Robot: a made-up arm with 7 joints.
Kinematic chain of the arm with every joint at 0, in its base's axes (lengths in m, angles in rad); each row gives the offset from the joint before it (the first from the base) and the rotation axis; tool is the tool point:
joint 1: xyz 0 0 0.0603 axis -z
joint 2: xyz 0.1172 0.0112 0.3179 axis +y
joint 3: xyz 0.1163 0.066 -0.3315 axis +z
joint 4: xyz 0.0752 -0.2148 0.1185 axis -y
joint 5: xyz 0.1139 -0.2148 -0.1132 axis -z
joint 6: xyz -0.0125 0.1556 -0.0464 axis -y
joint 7: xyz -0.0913 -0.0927 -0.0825 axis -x
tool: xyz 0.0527 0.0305 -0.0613
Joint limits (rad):
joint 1: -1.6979..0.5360
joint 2: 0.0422..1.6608
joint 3: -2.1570..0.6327
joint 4: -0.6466..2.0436
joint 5: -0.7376..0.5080
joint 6: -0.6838..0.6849
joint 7: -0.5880..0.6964
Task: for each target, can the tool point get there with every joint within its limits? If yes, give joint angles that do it. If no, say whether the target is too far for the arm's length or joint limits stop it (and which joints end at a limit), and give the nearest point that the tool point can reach.
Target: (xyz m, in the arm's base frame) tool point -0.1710 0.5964 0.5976
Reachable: no: joint limits stop it (at a limit: joint 3, joint 4, joint 5, joint 7) | nearest point -0.1466 0.5114 0.5733 | short by 0.092 m
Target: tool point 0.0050 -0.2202 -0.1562
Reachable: yes | joints -0.2338 1.3523 0.0229 1.0529 0.2674 -0.0606 -0.4581
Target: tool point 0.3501 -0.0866 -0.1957
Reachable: yes | joints -0.3659 0.3642 0.2994 0.2957 0.1438 -0.5035 0.3976
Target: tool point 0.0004 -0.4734 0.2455
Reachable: yes | joints 0.3507 0.6393 -0.8093 1.6402 -0.3953 0.4965 0.4371
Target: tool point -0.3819 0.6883 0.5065
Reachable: no: joint limits stop it (at a limit: joint 1, joint 3, joint 4, joint 5, joint 6, joint 7) | nearest point -0.2821 0.4848 0.4760 | short by 0.229 m
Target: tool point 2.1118 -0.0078 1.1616
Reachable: no: too far | nearest point 0.7563 -0.0028 0.3651 | short by 1.572 m
